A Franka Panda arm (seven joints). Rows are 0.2 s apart.
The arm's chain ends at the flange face. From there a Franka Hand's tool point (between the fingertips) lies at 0.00 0.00 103.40 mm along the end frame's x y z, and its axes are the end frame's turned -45 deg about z.
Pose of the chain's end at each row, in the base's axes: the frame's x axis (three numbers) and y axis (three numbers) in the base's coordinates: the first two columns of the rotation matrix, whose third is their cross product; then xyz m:
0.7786 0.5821 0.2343 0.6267 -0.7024 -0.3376 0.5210 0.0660 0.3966
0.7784 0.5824 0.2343 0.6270 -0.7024 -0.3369 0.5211 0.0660 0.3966
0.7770 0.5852 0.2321 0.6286 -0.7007 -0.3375 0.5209 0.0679 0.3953
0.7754 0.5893 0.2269 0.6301 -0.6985 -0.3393 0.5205 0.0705 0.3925
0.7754 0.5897 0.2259 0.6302 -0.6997 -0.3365 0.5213 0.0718 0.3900
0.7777 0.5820 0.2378 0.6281 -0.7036 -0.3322 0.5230 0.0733 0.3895
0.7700 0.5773 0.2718 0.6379 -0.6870 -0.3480 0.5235 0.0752 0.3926
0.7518 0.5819 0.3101 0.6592 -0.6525 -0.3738 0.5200 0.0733 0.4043
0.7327 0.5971 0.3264 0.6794 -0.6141 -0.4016 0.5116 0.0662 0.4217
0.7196 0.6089 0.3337 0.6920 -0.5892 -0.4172 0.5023 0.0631 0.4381
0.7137 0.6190 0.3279 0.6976 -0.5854 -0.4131 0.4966 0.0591 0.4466
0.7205 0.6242 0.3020 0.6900 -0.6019 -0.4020 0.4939 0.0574 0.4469
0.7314 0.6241 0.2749 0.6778 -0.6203 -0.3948 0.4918 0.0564 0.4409
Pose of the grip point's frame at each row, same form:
0.1074 0.9083 0.4044 0.9937 -0.0851 -0.0730 0.5177 0.1084 0.3023
0.1071 0.9085 0.4039 0.9938 -0.0849 -0.0725 0.5178 0.1083 0.3023
0.1049 0.9093 0.4028 0.9939 -0.0817 -0.0745 0.5173 0.1101 0.3010
0.1027 0.9106 0.4004 0.9938 -0.0772 -0.0795 0.5162 0.1125 0.2981
0.1027 0.9117 0.3977 0.9939 -0.0778 -0.0782 0.5171 0.1135 0.2955
0.1058 0.9091 0.4031 0.9941 -0.0860 -0.0668 0.5203 0.1155 0.2951
0.0934 0.8940 0.4383 0.9955 -0.0776 -0.0539 0.5220 0.1208 0.2998
0.0655 0.8729 0.4836 0.9977 -0.0499 -0.0450 0.5184 0.1235 0.3139
0.0377 0.8564 0.5148 0.9985 -0.0120 -0.0532 0.5075 0.1196 0.3332
0.0195 0.8472 0.5310 0.9982 0.0139 -0.0590 0.4964 0.1180 0.3507
0.0114 0.8516 0.5240 0.9979 0.0238 -0.0602 0.4900 0.1132 0.3587
0.0216 0.8670 0.4978 0.9974 0.0158 -0.0707 0.4867 0.1089 0.3575
0.0379 0.8799 0.4735 0.9965 0.0027 -0.0848 0.4840 0.1055 0.3502

